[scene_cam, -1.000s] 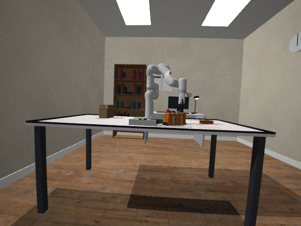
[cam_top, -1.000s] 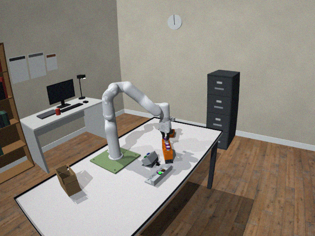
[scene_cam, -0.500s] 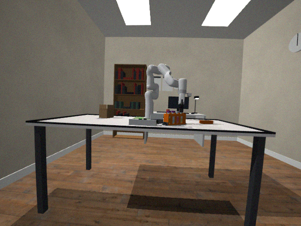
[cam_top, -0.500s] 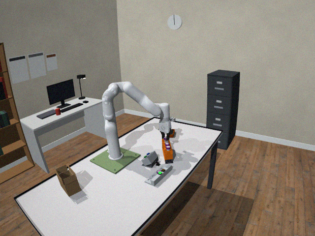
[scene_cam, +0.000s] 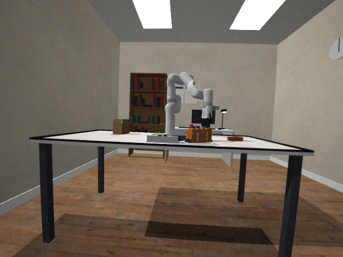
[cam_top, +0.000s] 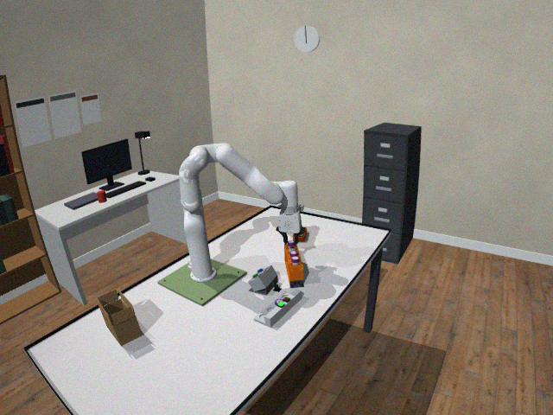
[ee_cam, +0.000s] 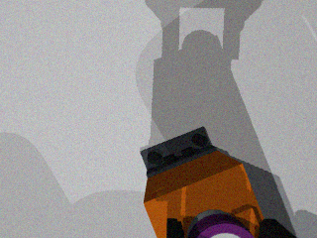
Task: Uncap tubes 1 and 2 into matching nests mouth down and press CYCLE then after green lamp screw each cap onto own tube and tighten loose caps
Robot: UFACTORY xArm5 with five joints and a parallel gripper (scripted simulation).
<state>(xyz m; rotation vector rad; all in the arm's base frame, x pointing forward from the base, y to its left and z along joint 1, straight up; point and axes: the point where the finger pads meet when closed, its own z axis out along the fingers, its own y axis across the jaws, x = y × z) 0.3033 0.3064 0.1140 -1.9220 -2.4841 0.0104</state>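
The purple cap marked 1 lies 1 cm below my hand. Also, from my hand: grey key housing: 23 cm to the right, 8 cm below, 2 cm behind; then cap 4: 13 cm to the right, 9 cm ahead, 2 cm below; then blue cycle key: 21 cm to the right, 6 cm below, 4 cm behind.
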